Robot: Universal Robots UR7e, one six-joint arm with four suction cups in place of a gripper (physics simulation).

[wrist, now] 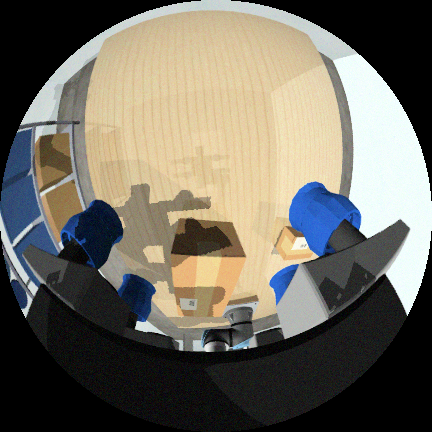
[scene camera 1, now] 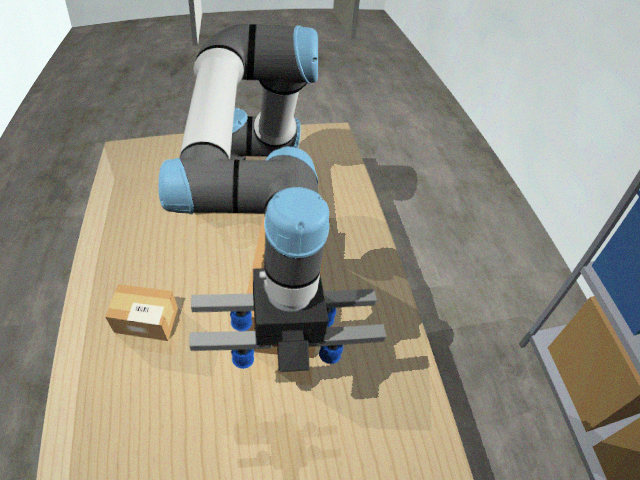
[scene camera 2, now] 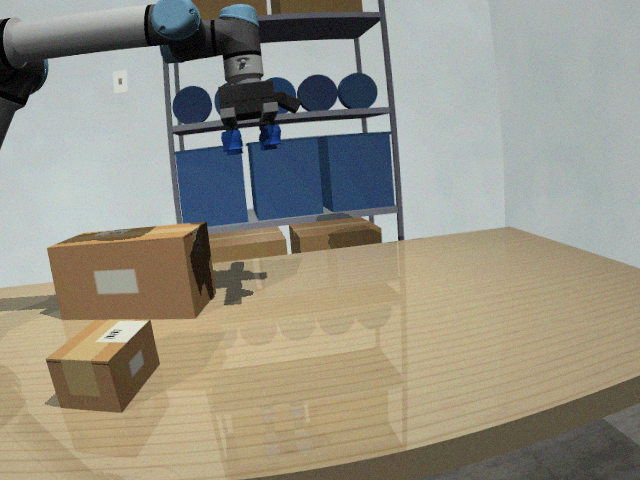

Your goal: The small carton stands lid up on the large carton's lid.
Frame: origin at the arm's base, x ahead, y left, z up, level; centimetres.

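Where they show: hand, its tool point: (wrist: pixel 206 261) (scene camera 2: pixel 252 149); arm's base, origin of its link: (wrist: pixel 238 311).
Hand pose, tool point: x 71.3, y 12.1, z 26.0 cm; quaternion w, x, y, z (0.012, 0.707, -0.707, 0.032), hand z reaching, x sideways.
Observation:
Things, the pixels of their top centre, and the offset from my tool point. Level surfaces: height alone.
- small carton, centre of its top: (scene camera 2: pixel 100 337) (scene camera 1: pixel 138 303) (wrist: pixel 303 248) dx -24.2, dy -32.9, dz -22.0 cm
- large carton, centre of its top: (scene camera 2: pixel 126 234) (scene camera 1: pixel 288 261) (wrist: pixel 202 296) dx -27.6, dy +3.2, dz -13.8 cm
- wooden table, height of its surface: dz -29.3 cm
The small carton (scene camera 1: pixel 119 303) (scene camera 2: pixel 85 379) (wrist: pixel 287 247) stands lid up on the table, a white barcode label on its taped lid. It is beside the large carton (scene camera 1: pixel 257 258) (scene camera 2: pixel 155 289) (wrist: pixel 207 270), apart from it. The large carton stands on the table with its lid up; its lid bears a tape strip and a label. The arm and gripper hide most of it in scene camera 1. My gripper (scene camera 1: pixel 286 338) (scene camera 2: pixel 251 139) (wrist: pixel 210 257) is open, its four blue suction cups holding nothing. It hangs well above the large carton's height, near that carton's shadowed end.
The wooden table (scene camera 1: pixel 170 413) (scene camera 2: pixel 491 320) (wrist: pixel 200 75) bears both cartons and the arm's base. A shelf rack (scene camera 2: pixel 391 129) with blue bins, round blue items and brown boxes stands beyond the table's far side. The gripper's shadow falls on the table and the large carton's end.

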